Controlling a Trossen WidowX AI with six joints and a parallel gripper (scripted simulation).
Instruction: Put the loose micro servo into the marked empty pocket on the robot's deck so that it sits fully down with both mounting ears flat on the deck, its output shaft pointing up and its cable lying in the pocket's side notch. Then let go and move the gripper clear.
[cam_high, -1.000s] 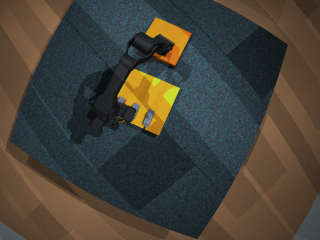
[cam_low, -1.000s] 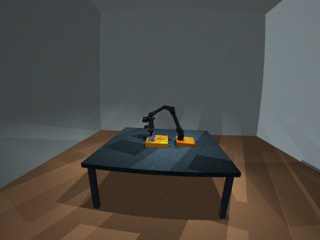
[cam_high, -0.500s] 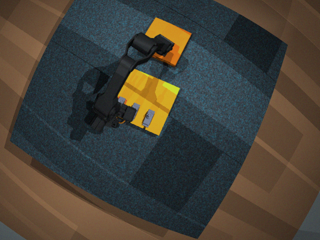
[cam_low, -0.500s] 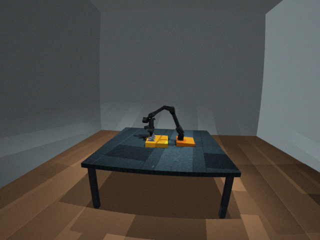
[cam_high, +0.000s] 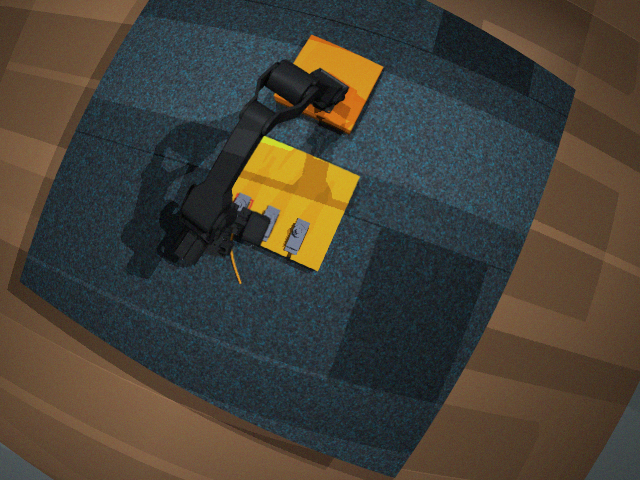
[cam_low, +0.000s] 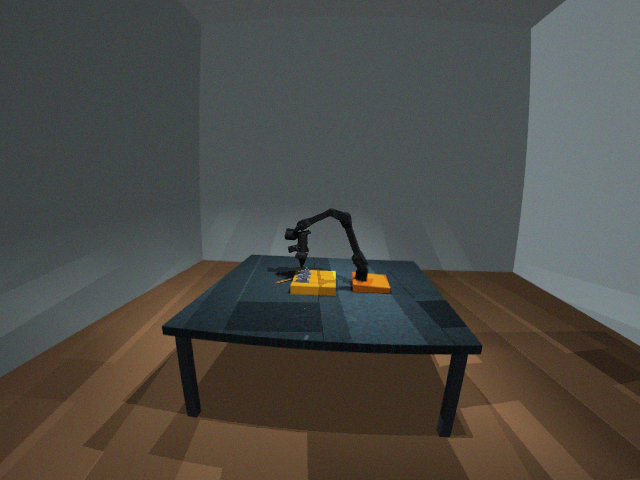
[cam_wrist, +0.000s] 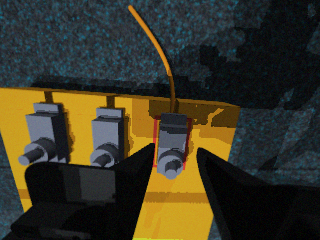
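My gripper tip is now 13 cm past the robot deck, 6 cm to the right of it and 7 cm above it.
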